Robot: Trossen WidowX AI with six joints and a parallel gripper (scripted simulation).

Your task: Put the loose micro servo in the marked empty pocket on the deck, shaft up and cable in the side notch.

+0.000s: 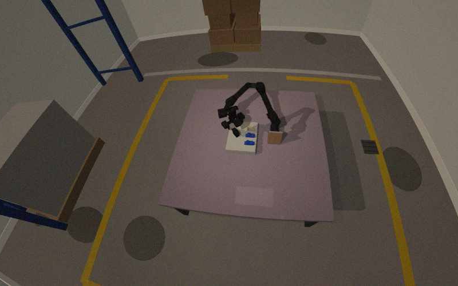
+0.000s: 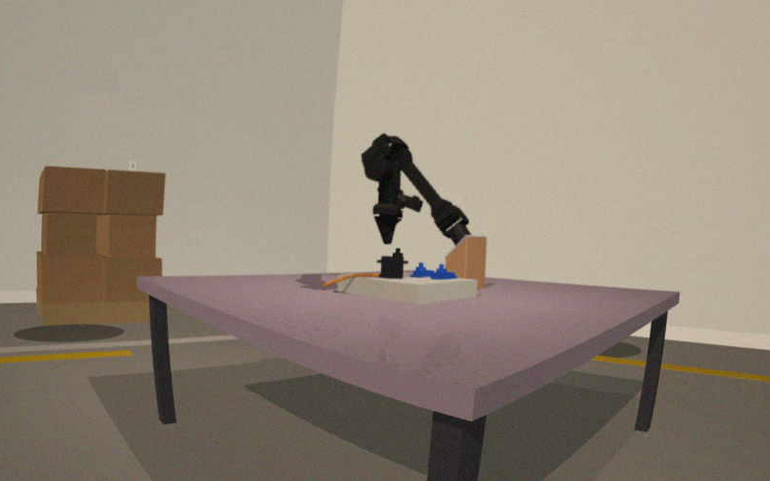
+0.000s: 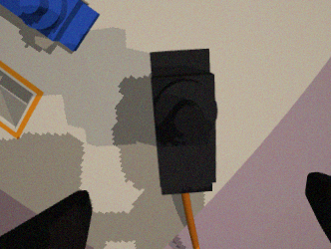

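The white deck lies 2 cm behind my gripper tip, 1 cm to the left of it and 11 cm below it.
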